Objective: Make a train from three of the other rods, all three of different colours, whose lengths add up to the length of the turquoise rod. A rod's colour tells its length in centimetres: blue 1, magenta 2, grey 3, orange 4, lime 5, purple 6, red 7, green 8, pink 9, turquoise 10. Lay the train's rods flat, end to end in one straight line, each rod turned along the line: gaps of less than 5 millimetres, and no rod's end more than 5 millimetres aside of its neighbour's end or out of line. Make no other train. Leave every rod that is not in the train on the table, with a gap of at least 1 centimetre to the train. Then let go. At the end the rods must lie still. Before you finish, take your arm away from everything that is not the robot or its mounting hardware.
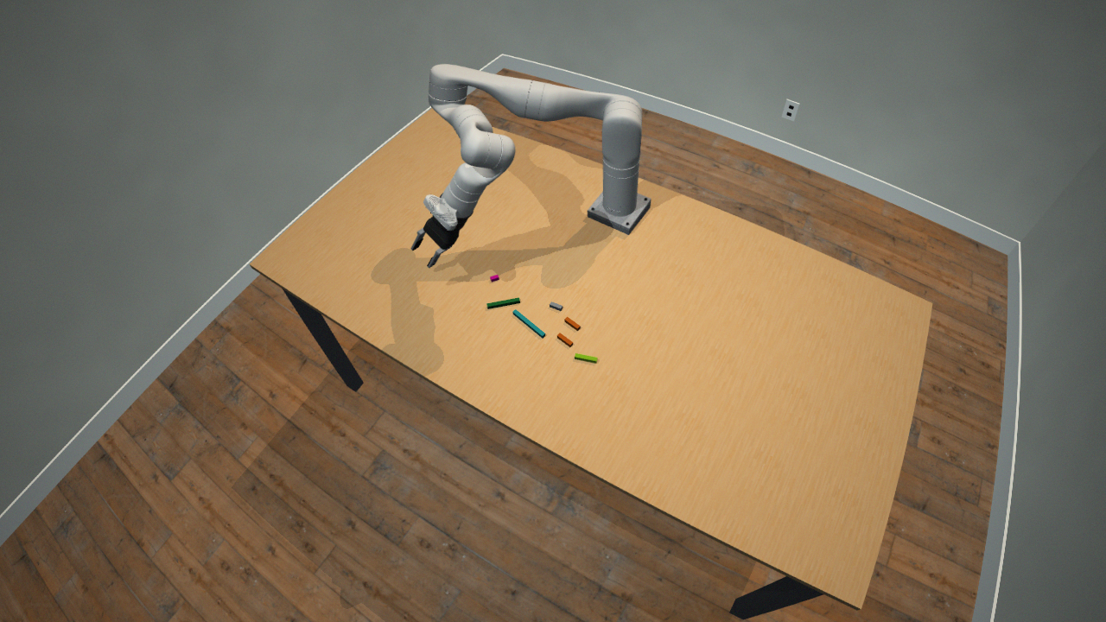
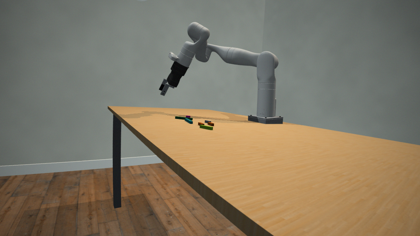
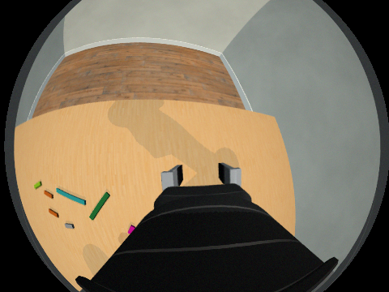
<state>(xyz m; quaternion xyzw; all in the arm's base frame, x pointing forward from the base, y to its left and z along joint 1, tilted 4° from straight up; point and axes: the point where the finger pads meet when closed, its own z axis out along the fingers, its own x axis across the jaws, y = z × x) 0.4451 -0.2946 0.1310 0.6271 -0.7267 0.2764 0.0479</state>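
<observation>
Now: hand 12 cm to the right of the magenta rod, 12 cm above it and 9 cm past it. Also, from my hand: green rod (18 cm to the left, 12 cm below, 3 cm behind); then grey rod (30 cm to the left, 12 cm below, 8 cm behind); then turquoise rod (27 cm to the left, 12 cm below, 1 cm behind).
</observation>
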